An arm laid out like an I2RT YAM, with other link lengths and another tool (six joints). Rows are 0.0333 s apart.
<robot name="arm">
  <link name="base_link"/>
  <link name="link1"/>
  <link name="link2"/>
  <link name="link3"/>
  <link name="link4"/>
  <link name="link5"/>
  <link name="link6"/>
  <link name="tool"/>
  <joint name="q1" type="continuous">
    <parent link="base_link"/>
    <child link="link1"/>
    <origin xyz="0 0 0.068" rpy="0 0 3.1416"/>
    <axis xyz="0 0 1"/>
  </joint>
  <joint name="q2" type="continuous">
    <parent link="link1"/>
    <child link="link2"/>
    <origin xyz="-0.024 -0.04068 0.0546" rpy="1.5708 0 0"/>
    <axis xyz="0 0 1"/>
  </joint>
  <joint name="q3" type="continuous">
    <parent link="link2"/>
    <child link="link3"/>
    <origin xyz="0.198 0 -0.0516" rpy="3.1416 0 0"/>
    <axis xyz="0 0 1"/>
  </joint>
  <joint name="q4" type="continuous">
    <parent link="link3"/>
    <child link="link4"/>
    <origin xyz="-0.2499 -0.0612 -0.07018" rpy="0 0 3.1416"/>
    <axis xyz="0 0 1"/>
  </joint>
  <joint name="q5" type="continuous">
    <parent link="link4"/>
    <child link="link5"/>
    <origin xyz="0.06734 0.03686 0.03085" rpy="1.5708 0 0"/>
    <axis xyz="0 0 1"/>
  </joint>
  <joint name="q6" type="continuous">
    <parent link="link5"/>
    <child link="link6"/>
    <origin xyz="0.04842 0 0.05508" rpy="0 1.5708 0"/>
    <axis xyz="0 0 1"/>
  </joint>
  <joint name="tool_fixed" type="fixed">
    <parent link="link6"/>
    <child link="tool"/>
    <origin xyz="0.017 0.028 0.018" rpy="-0.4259 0 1.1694"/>
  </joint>
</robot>
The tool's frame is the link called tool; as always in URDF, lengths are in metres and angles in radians. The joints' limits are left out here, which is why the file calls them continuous.
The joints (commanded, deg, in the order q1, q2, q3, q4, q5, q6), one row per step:
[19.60 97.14 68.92 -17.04 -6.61 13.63]
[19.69 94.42 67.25 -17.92 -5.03 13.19]
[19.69 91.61 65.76 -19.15 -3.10 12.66]
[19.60 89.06 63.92 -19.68 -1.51 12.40]
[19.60 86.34 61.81 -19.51 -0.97 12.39]
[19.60 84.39 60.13 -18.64 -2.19 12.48]
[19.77 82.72 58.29 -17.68 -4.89 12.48]
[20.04 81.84 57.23 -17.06 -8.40 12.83]
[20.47 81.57 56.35 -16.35 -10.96 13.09]
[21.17 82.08 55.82 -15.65 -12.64 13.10]
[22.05 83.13 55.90 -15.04 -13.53 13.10]
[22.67 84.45 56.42 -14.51 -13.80 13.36]
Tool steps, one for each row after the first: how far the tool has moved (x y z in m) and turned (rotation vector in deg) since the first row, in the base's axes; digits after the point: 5 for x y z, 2 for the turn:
[-0.00733 -0.00392 0.00644 -1.27 -0.68 -0.71]
[-0.01474 -0.00892 0.01371 -2.87 -1.39 -1.70]
[-0.02175 -0.01398 0.01782 -4.04 -2.00 -2.74]
[-0.02880 -0.01716 0.02157 -4.13 -2.85 -3.14]
[-0.03316 -0.01721 0.02359 -2.85 -3.61 -2.38]
[-0.03798 -0.01442 0.02264 -0.80 -3.75 -0.28]
[-0.04139 -0.00945 0.02109 1.87 -3.25 2.28]
[-0.04410 -0.00437 0.01775 3.74 -2.65 4.40]
[-0.04596 0.00168 0.01251 4.74 -1.90 6.30]
[-0.04650 0.00840 0.00796 5.22 -1.31 7.81]
[-0.04526 0.01332 0.00435 5.47 -0.85 8.43]

